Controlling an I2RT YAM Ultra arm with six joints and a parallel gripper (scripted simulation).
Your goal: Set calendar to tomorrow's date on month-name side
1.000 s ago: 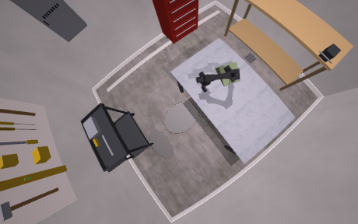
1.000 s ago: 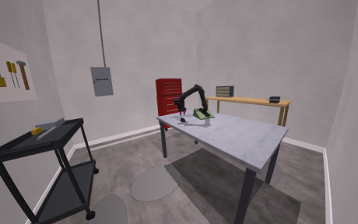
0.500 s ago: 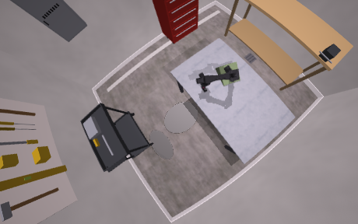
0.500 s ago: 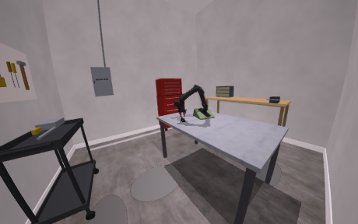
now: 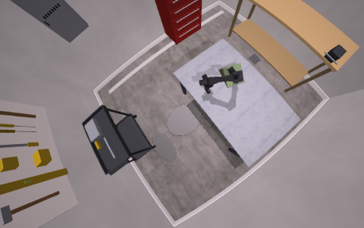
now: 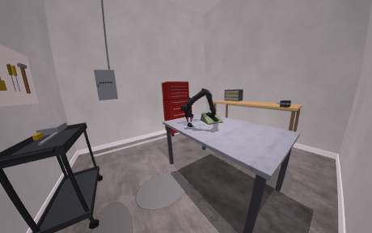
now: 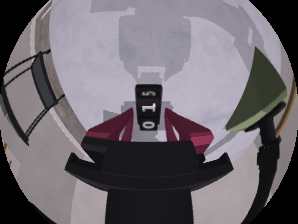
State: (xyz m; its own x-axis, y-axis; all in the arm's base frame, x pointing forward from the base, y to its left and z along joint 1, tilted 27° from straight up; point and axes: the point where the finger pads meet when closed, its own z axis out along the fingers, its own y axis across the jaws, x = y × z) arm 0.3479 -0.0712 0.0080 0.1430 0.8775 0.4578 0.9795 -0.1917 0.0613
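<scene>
The black calendar cube is 3 cm below my hand.
</scene>
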